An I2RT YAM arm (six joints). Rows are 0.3 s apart.
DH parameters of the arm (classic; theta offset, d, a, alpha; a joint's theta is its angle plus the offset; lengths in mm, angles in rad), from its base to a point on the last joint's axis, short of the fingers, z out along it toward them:
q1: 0 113.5 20 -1.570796
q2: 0 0 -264 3.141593
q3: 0.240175 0 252.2 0
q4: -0.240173 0 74 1.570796
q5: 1.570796 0 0 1.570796
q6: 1.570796 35.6 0 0
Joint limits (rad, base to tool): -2.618..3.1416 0..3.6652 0..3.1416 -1.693..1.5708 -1.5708..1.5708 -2.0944..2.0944
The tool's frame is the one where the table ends.
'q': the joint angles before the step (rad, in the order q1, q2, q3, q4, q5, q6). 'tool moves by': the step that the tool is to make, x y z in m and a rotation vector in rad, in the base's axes. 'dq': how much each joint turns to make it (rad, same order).
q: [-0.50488 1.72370 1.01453 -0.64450 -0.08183 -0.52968]
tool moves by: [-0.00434 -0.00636 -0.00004 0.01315 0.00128 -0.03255]
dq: [-0.02594 -0.00003 0.00037 -0.00727 -0.00914 0.00879]
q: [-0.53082 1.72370 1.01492 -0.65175 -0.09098 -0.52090]
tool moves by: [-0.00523 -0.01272 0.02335 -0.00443 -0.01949 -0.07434]
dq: [-0.04387 -0.03778 0.05568 -0.07171 0.00038 0.03128]
